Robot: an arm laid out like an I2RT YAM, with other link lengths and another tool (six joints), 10 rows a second.
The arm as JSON. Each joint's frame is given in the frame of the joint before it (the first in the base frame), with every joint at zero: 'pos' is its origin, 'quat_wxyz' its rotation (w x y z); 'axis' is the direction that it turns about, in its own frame. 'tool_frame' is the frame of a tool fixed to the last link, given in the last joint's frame.
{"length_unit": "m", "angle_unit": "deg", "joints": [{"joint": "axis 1", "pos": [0.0, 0.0, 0.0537], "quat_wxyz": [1.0, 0.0, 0.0, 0.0], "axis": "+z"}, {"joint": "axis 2", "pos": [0.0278, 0.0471, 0.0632], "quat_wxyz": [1.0, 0.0, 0.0, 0.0], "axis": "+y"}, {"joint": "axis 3", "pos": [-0.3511, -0.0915, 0.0], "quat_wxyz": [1.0, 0.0, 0.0, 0.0], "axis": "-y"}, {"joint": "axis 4", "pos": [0.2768, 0.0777, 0.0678], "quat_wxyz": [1.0, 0.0, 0.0, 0.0], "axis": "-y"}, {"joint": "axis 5", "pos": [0.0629, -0.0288, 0.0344], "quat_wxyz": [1.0, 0.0, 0.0, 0.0], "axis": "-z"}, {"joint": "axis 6", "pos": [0.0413, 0.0, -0.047], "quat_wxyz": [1.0, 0.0, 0.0, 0.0], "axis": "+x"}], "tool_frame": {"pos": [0.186, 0.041, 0.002], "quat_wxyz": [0.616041, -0.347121, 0.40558, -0.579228]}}
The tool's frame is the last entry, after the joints.
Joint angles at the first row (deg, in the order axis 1, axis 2, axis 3, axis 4, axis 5, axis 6):
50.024 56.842 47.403 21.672 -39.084 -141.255
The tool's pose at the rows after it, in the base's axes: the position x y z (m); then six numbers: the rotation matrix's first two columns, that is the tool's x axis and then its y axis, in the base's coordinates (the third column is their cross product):
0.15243 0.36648 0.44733 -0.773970 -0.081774 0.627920 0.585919 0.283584 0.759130
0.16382 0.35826 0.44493 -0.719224 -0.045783 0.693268 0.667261 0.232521 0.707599
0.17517 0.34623 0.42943 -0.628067 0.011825 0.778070 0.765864 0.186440 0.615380
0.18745 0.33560 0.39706 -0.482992 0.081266 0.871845 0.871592 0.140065 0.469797
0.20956 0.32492 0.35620 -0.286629 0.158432 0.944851 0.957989 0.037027 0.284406
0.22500 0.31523 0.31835 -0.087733 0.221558 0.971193 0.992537 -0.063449 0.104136
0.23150 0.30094 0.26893 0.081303 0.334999 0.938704 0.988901 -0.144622 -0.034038
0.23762 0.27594 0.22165 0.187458 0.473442 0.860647 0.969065 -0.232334 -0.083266
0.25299 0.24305 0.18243 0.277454 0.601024 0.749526 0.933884 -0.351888 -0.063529
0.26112 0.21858 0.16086 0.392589 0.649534 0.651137 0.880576 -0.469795 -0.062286
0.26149 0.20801 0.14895 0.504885 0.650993 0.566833 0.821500 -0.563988 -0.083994
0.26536 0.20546 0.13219 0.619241 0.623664 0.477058 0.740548 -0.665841 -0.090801
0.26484 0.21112 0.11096 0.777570 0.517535 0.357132 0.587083 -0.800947 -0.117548
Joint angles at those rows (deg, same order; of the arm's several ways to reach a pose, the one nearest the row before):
50.066 55.776 46.760 21.570 -37.135 -138.333
50.038 54.560 46.069 21.013 -32.690 -133.922
50.056 52.724 45.179 17.422 -27.523 -129.072
50.043 51.680 43.750 12.773 -22.317 -122.769
50.051 52.494 42.421 8.675 -14.912 -115.031
50.021 54.411 42.858 2.914 -9.152 -107.856
50.076 57.131 43.653 -5.504 -4.880 -104.412
50.078 59.963 43.929 -13.241 0.278 -104.811
50.102 64.333 44.526 -19.141 8.515 -105.654
50.397 68.975 46.804 -25.136 15.267 -102.241
51.008 73.976 50.582 -31.730 19.067 -96.642
51.685 81.304 54.827 -37.261 22.653 -89.429
51.766 91.745 62.250 -46.318 23.887 -77.076

